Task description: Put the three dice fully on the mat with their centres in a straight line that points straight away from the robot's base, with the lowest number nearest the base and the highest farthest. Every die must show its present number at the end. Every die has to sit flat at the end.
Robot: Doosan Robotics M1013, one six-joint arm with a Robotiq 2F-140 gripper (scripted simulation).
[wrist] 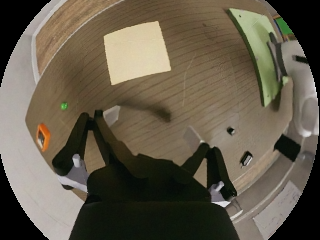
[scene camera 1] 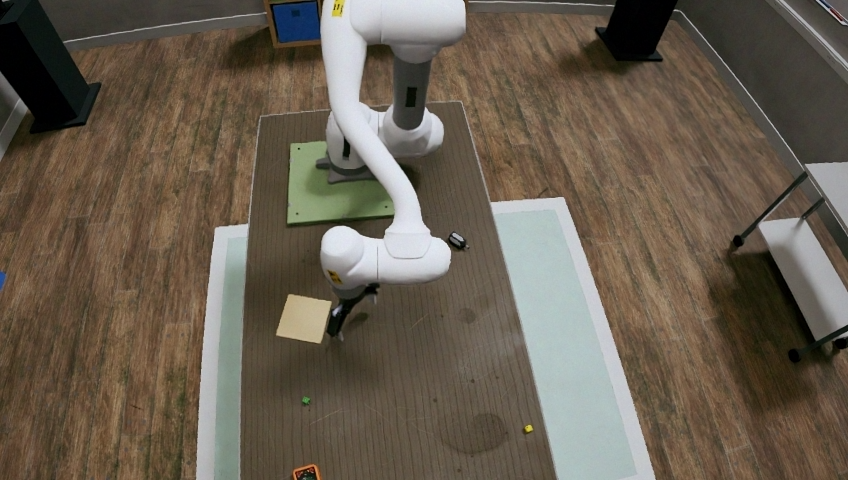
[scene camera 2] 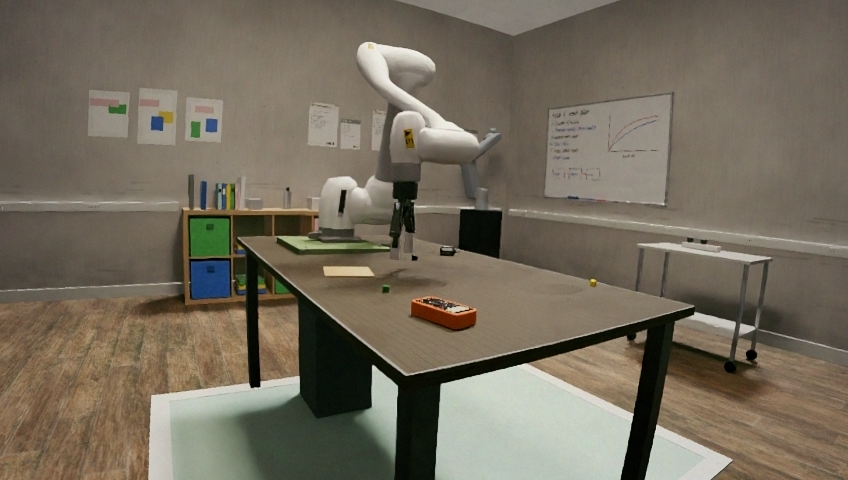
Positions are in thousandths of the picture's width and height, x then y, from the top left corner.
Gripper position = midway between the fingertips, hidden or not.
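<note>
My gripper (scene camera 2: 475,532) (scene camera 1: 420,666) (wrist: 480,510) is there for me to see, and I can see a mat (scene camera 1: 358,664) (wrist: 436,210) as well.
</note>
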